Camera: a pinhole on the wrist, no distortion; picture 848 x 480 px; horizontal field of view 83.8 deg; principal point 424.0 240.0 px. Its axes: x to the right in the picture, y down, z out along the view. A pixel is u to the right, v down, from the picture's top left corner.
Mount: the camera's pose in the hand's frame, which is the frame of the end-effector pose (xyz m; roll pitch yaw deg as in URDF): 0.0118 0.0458 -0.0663 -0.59 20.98 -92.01
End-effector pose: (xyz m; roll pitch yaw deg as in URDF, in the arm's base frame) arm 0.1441 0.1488 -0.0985 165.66 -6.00 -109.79
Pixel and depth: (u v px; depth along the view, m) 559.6 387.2 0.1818
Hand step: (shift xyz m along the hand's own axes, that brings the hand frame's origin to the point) 0.0663 -0.0698 0.0842
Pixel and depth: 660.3 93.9 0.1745
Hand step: -0.0454 -0.0964 0.0659
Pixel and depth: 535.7 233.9 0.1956
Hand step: 0.0073 -0.0673 0.0998
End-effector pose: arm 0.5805 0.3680 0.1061 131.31 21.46 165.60
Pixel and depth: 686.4 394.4 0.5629
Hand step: 0.1841 -0.4532 0.3456
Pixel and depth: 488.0 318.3 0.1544
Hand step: 0.0363 -0.0298 0.0701
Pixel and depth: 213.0 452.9 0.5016
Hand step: 0.2439 0.0680 0.4800
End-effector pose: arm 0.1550 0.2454 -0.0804 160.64 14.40 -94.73
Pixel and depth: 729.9 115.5 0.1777
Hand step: -0.0392 -0.1237 0.0589
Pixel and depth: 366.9 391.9 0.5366
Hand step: 0.1851 -0.0913 0.4563
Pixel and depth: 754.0 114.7 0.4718
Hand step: -0.1251 -0.4267 0.2574
